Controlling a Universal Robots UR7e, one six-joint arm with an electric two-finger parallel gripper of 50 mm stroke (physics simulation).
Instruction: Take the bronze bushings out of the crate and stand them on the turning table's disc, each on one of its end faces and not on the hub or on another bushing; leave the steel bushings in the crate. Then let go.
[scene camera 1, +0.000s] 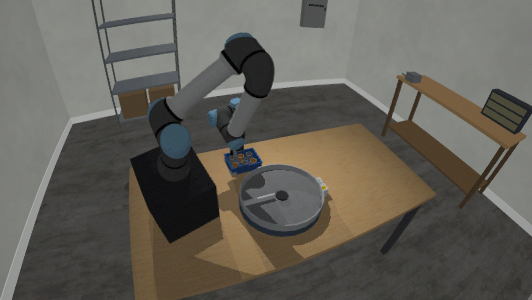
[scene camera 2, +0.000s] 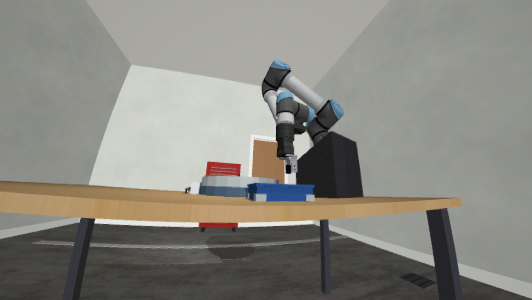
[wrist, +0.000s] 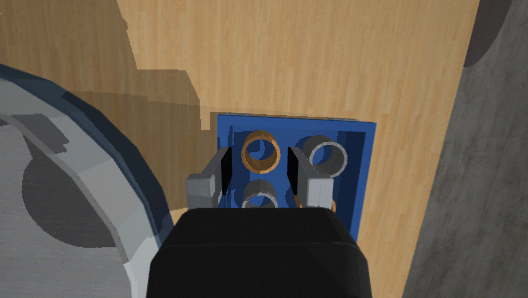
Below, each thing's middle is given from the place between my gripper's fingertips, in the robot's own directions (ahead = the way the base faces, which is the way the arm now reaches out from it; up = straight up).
Scene:
Right now my hand is 7 cm short of the blue crate (scene camera 2: 260, 192), 7 cm above it and 3 cm to the right of it. The rest, counted from my hand: grey disc (wrist: 59, 238) (33 cm to the right, 11 cm ahead, 5 cm below).

